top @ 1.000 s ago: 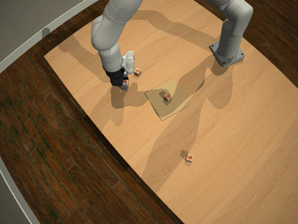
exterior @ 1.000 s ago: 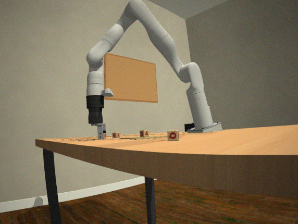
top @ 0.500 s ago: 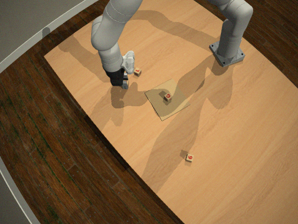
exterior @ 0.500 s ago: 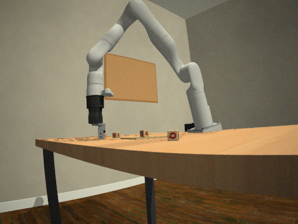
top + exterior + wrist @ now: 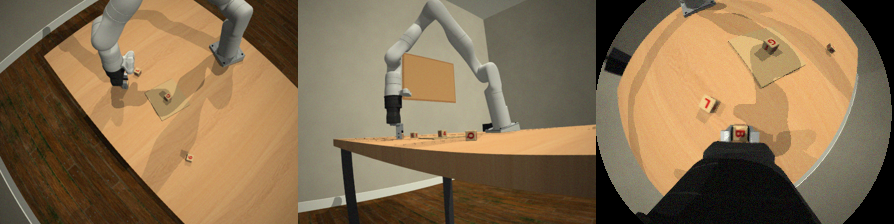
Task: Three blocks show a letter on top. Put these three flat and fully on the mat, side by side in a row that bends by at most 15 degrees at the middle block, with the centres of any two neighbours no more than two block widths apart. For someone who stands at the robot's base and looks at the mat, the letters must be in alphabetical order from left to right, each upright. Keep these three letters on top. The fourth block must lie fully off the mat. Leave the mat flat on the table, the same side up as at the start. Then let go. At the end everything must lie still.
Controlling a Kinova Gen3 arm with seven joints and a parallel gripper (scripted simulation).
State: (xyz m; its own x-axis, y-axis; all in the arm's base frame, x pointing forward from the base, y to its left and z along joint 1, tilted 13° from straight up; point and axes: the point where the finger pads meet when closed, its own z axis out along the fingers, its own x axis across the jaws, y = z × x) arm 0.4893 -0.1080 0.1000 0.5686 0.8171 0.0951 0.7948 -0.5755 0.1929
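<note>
My gripper is now 110 mm past the tan mat, 150 mm to the right of it and 20 mm above it. Also, from my hand: block marked B (right at my hand).
</note>
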